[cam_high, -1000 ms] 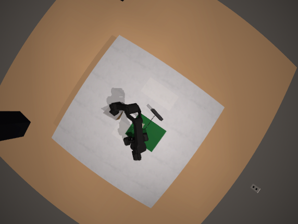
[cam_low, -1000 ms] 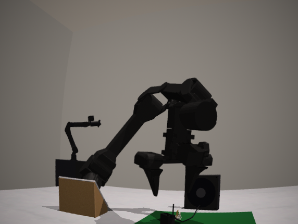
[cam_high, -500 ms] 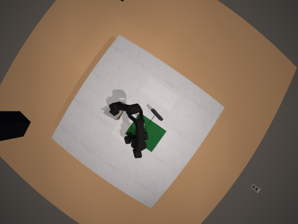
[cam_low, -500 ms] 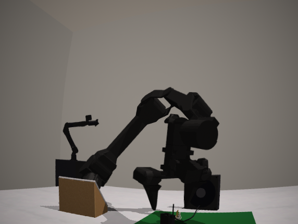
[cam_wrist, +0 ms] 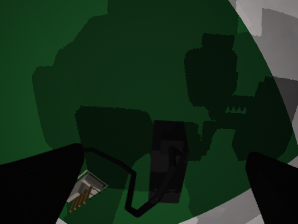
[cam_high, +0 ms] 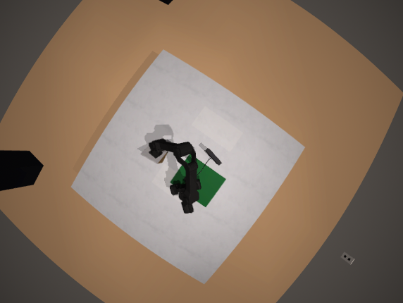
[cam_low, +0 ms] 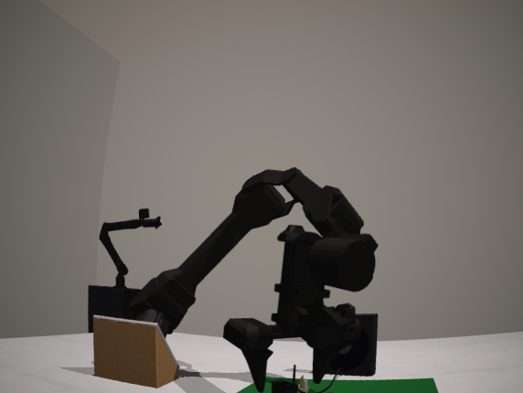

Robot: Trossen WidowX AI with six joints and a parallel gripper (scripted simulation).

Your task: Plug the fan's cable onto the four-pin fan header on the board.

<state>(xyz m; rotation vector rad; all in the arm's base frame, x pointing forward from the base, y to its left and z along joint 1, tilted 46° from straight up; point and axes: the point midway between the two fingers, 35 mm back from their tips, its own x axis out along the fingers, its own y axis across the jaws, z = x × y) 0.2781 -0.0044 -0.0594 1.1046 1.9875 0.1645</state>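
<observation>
Right now my gripper tip is 1 cm to the right of the black fan plug, 1 cm past it and 1 cm above it. The rest, counted from my gripper tip: green board (6 cm ahead, 5 cm to the left, 4 cm below); black fan (23 cm to the left, 4 cm ahead, 3 cm above); four-pin header (9 cm to the left, 3 cm below).
</observation>
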